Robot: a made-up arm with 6 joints.
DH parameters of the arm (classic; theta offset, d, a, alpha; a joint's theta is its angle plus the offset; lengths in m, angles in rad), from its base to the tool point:
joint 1: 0 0.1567 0 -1.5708
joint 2: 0.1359 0 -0.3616 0
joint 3: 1.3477 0 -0.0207 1.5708
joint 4: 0 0.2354 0 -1.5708
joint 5: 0 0 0.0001 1.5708
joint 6: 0 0.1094 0 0
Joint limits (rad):
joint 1: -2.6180..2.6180
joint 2: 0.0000..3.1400
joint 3: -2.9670..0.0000
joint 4: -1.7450..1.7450
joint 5: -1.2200..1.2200
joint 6: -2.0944..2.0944
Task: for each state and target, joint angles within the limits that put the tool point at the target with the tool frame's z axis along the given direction. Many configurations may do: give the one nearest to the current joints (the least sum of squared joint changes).
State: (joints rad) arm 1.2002 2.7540 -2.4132 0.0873 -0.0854 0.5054
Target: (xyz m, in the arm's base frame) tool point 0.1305 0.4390 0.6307 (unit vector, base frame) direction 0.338 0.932 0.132
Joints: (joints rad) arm 1.3002 1.8753 -2.2960 -0.2065 0.3825 0.5054
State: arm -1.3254 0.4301 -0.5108 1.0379 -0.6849 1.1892
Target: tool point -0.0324 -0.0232 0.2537 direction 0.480 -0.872 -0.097
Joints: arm -0.7038 0.1428 -0.0023 1.7036 -0.3654 1.1892
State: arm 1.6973 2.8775 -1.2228 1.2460 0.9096 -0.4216
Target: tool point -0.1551 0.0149 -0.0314 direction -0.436 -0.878 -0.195
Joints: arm 2.3394 3.1379 -0.3497 1.6102 1.1808 -0.4216
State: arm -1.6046 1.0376 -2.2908 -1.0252 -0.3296 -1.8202
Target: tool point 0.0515 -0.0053 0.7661 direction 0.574 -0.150 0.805
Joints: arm -0.7825 1.0012 -1.7836 -1.1667 -0.3305 -1.8202
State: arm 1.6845 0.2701 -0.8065 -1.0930 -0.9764 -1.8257
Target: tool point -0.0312 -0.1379 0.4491 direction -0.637 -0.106 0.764
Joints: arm 1.8662 0.1646 -0.4351 -0.7508 -1.2174 -1.8257
